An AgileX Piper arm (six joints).
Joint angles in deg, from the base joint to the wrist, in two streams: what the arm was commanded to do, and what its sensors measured. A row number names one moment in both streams.
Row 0, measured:
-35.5, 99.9, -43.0, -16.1, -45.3, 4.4
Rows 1 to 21, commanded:
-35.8, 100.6, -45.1, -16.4, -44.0, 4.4
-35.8, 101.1, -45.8, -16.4, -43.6, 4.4
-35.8, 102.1, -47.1, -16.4, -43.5, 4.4
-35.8, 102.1, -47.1, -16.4, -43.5, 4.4
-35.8, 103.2, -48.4, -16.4, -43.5, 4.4
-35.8, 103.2, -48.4, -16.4, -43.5, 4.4
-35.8, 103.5, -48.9, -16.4, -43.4, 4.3
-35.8, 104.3, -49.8, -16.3, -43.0, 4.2
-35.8, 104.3, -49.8, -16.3, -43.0, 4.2
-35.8, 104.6, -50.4, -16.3, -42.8, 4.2
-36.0, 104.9, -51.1, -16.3, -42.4, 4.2
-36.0, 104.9, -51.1, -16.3, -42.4, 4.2
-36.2, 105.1, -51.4, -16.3, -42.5, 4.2
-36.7, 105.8, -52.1, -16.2, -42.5, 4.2
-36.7, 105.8, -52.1, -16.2, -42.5, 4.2
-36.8, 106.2, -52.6, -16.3, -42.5, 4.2
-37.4, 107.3, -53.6, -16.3, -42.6, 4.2
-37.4, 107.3, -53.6, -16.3, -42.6, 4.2
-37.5, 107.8, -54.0, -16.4, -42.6, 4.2
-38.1, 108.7, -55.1, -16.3, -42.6, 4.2
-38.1, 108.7, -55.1, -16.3, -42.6, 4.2
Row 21, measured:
-37.7, 107.5, -53.0, -15.2, -41.9, 4.3
